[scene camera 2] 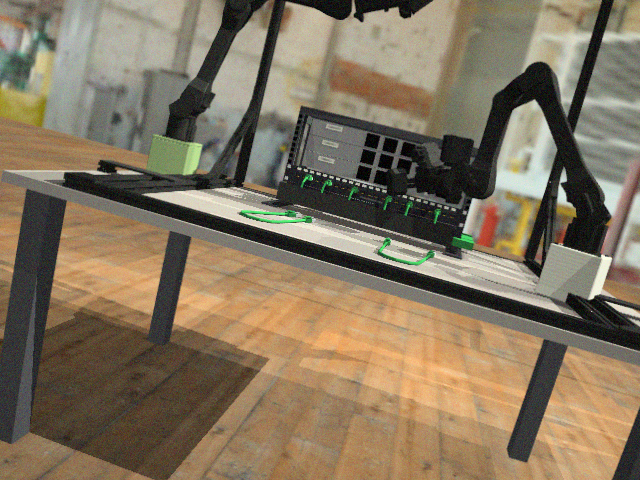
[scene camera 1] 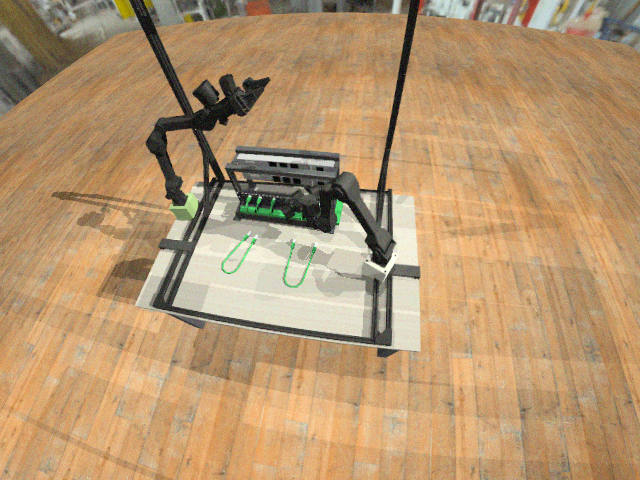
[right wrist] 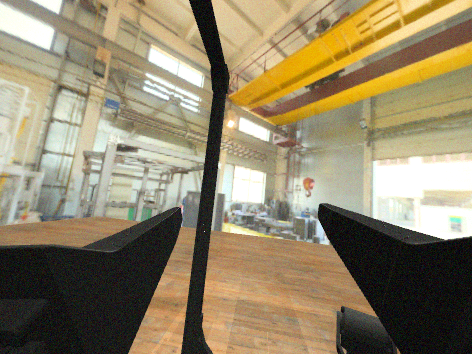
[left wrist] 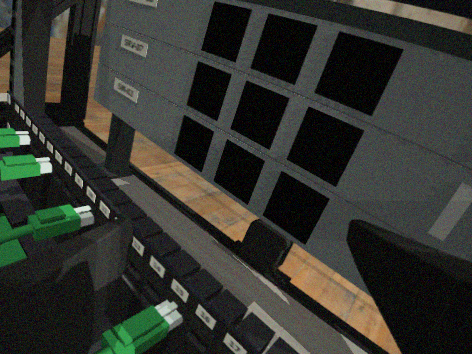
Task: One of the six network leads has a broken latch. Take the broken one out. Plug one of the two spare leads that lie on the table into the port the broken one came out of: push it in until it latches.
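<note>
Several green leads are plugged in a row along the black patch panel (scene camera 2: 330,202); two of their plugs (left wrist: 55,222) (left wrist: 142,330) show near the left gripper in the left wrist view. I cannot tell which latch is broken. One spare lead (scene camera 1: 229,272) (scene camera 2: 308,219) lies looped on the table at picture left, the other spare lead (scene camera 1: 293,286) (scene camera 2: 430,254) nearer the middle. My left gripper (left wrist: 242,229) is open at the panel, with one finger between those two plugs and nothing held. My right gripper (right wrist: 249,211) is open and empty, raised high behind the left side of the rack.
The rack (scene camera 1: 286,150) stands at the back of the table, with grey server fronts (scene camera 2: 341,149) above the panel. A green block (scene camera 2: 462,241) sits by the rack's right foot. Black frame bars (scene camera 1: 268,324) run along the table edges, and an upright post (scene camera 1: 395,103) rises at right.
</note>
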